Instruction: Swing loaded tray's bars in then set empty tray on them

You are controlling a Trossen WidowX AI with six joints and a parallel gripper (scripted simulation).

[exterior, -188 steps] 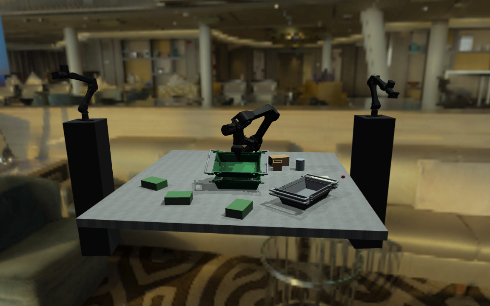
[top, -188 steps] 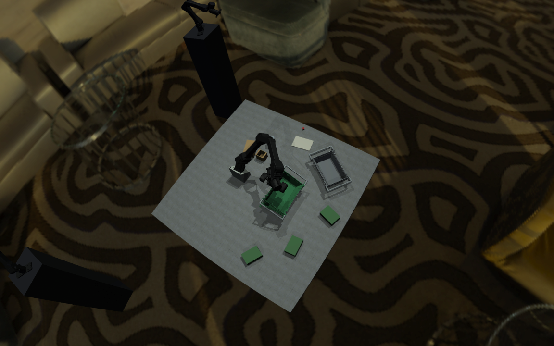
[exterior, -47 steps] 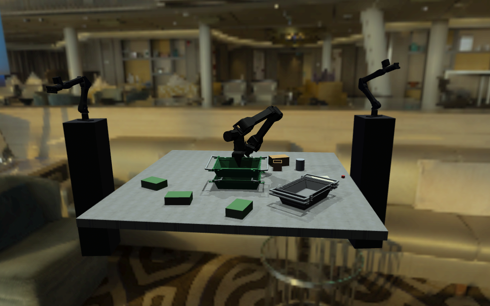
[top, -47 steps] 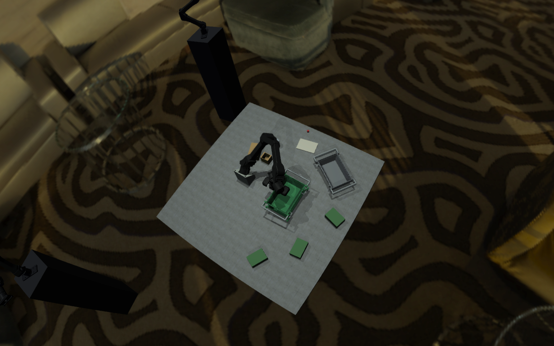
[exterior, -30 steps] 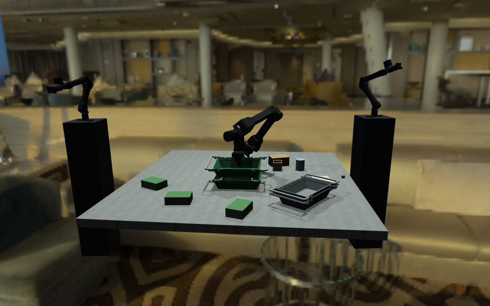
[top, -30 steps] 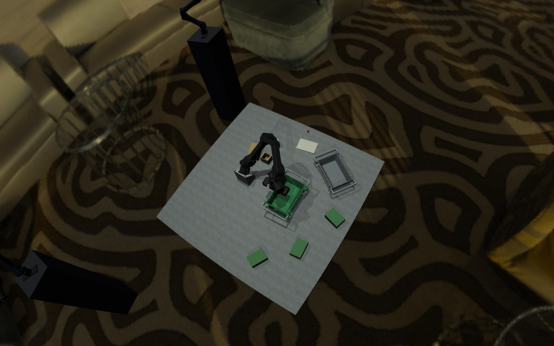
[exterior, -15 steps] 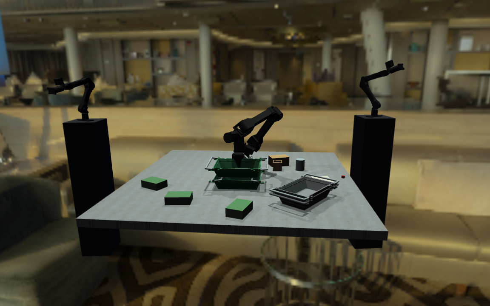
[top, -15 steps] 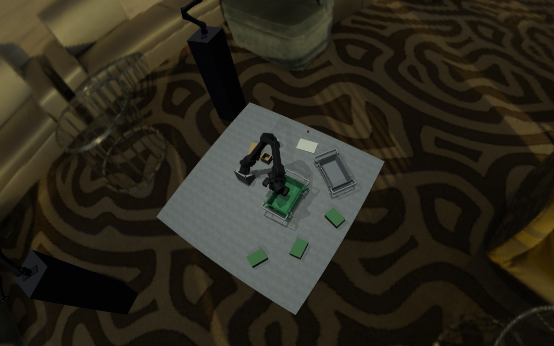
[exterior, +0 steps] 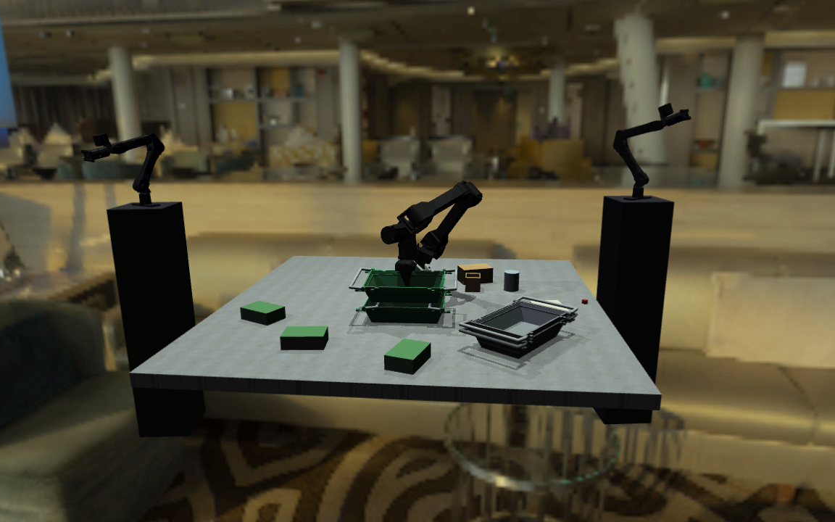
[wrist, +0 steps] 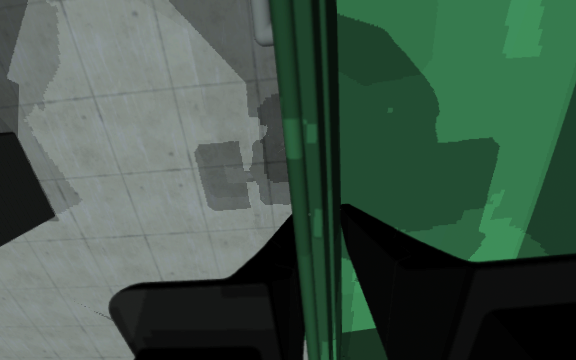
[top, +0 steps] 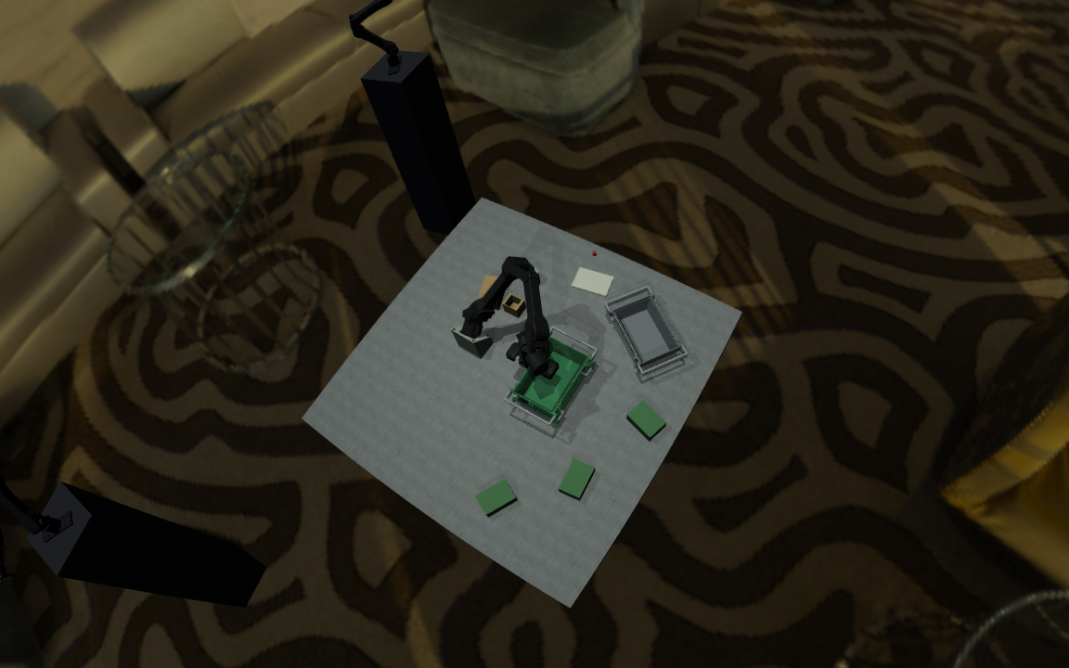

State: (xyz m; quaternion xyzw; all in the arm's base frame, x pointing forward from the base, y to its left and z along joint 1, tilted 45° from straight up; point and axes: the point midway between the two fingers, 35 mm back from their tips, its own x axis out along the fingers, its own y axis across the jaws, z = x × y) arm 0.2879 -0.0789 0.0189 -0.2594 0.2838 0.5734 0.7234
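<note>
My gripper tip is 7 cm short of the green tray, 1 cm to the left of it and 3 cm below it. Round my gripper tip: pale sheet 2 cm ahead, 48 cm to the left, 8 cm below; then red block 3 cm behind, 61 cm to the left, 8 cm below.
</note>
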